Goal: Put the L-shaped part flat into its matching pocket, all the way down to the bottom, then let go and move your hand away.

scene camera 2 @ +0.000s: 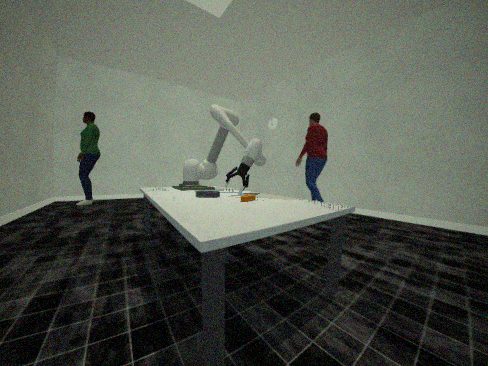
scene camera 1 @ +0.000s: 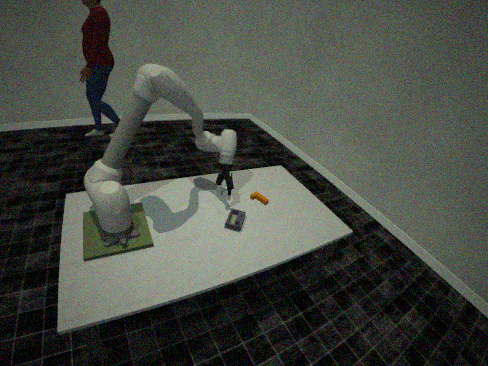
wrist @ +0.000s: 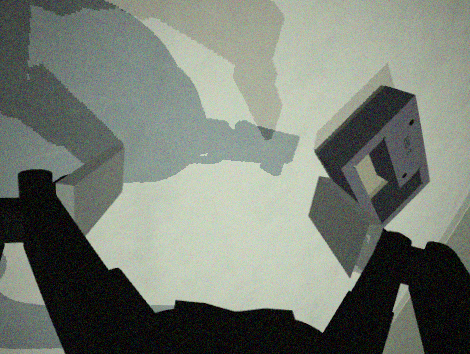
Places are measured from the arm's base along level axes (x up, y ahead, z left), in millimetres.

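Where they show: gripper, fingertip midpoint: (scene camera 2: 232, 190) (scene camera 1: 222, 197) (wrist: 221, 183); arm's base, origin of the base link: (scene camera 2: 190, 186) (scene camera 1: 118, 229).
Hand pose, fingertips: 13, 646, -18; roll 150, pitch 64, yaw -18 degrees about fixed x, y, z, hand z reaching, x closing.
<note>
Each offset is from my fingertips to the top centre of the thing, as dx, dy, dz. Level surfaces: height alone.
The orange L-shaped part {-3, +233, -96} (scene camera 1: 259, 198) (scene camera 2: 248, 198) lies on the white table, apart from the block and gripper. It does not show in the wrist view. The dark grey block {+4, -36, -186} (scene camera 1: 241, 221) (scene camera 2: 207, 194) (wrist: 406, 142) with the L-shaped pocket stands on the table. In the wrist view it is at the right, beyond the right finger; its pocket holds no part, and a pale patch shows inside. My gripper (scene camera 1: 224, 194) (scene camera 2: 236, 189) (wrist: 221, 183) is open and empty, its fingers wide apart and pointing down above the table, between the arm's base and the part.
The white table {dx -33} (scene camera 1: 200, 265) (scene camera 2: 240, 220) carries the arm's base on a green plate (scene camera 1: 92, 248). A person in a red top (scene camera 1: 97, 40) (scene camera 2: 316, 142) is on the floor behind the table. A person in a green top (scene camera 2: 90, 140) is at the left in scene camera 2.
</note>
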